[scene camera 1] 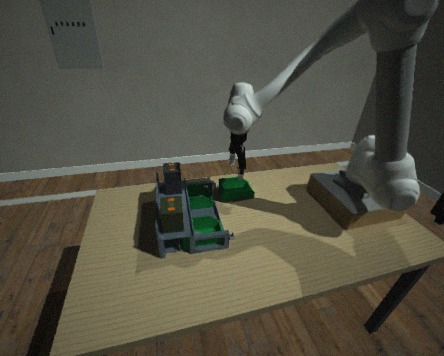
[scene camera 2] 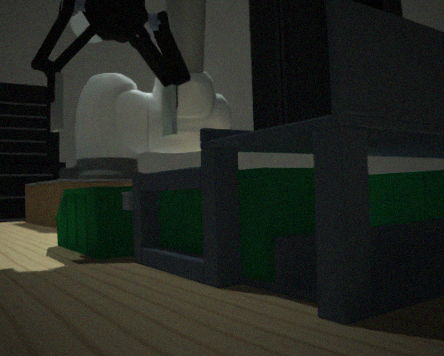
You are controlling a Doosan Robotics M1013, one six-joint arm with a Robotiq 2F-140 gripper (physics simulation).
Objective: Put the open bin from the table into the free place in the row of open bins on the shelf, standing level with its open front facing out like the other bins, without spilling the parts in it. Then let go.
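Pixels of known places: gripper, fingertip midpoint: (scene camera 1: 235, 171) (scene camera 2: 116, 133); arm's base at its link origin: (scene camera 1: 357, 187) (scene camera 2: 107, 181).
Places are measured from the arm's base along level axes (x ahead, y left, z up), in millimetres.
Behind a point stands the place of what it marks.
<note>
The loose green open bin (scene camera 1: 236, 190) {x 585, y -195, z -40 mm} (scene camera 2: 95, 222) {x 643, y -301, z -63 mm} stands upright on the table, beside the far end of the grey shelf (scene camera 1: 161, 244) {x 985, y 70, z -25 mm} (scene camera 2: 341, 225) {x 957, y -309, z -53 mm}. Parts inside it cannot be made out. The shelf holds a green bin (scene camera 1: 200, 202) {x 779, y -170, z -57 mm} towards its far end and another green bin (scene camera 1: 206, 225) {x 788, y -28, z -73 mm} at its near end, with a grey gap between them. My gripper (scene camera 1: 237, 170) {x 576, y -244, z 41 mm} (scene camera 2: 114, 131) {x 576, y -244, z 41 mm} is wide open and empty, pointing down. In scene camera 1 its fingertips show over the loose bin, one close to its back rim. In scene camera 2 they hang above the loose bin's height.
Two dark boxes with orange marks, one nearer (scene camera 1: 171, 217) {x 937, y 47, z 75 mm} and one farther (scene camera 1: 172, 180) {x 899, y -190, z 77 mm}, stand on the shelf's top board behind the bin row. The arm's base stands on a wooden block (scene camera 1: 327, 204) {x 168, y 1, z -71 mm} (scene camera 2: 42, 202) {x 21, y -174, z -47 mm} at the right of the table (scene camera 1: 200, 295) {x 886, y 257, z -101 mm} in scene camera 1.
</note>
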